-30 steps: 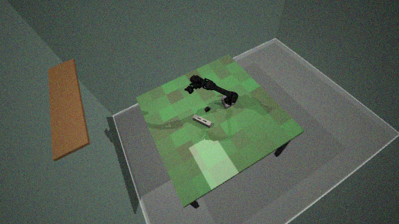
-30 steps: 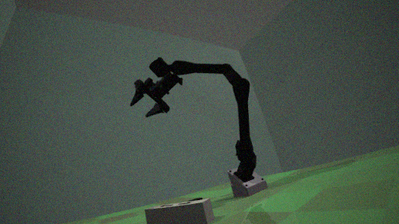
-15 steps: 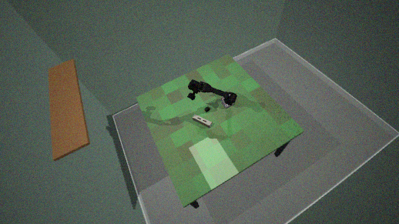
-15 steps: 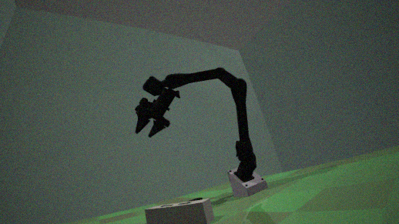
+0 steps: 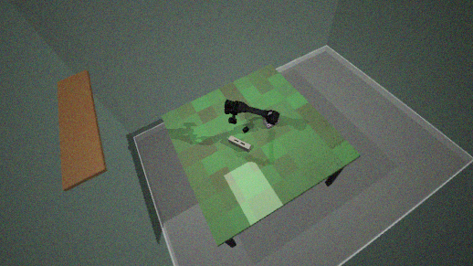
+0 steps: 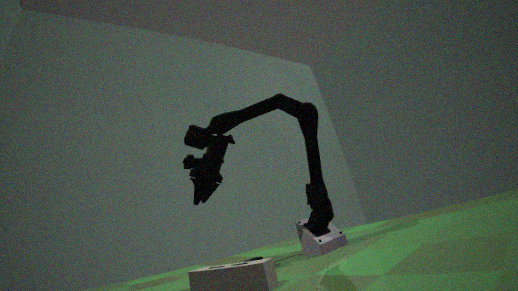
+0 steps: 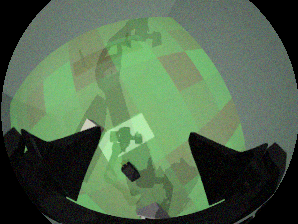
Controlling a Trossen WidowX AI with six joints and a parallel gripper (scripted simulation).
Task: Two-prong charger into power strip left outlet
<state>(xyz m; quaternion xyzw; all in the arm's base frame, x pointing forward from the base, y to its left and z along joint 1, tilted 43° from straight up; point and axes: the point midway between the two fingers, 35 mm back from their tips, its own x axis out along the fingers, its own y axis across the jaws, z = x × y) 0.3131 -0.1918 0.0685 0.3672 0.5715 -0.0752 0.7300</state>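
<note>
Right now my gripper tip is 90 mm past the dark charger, 70 mm to the right of it and 200 mm above it.
</note>
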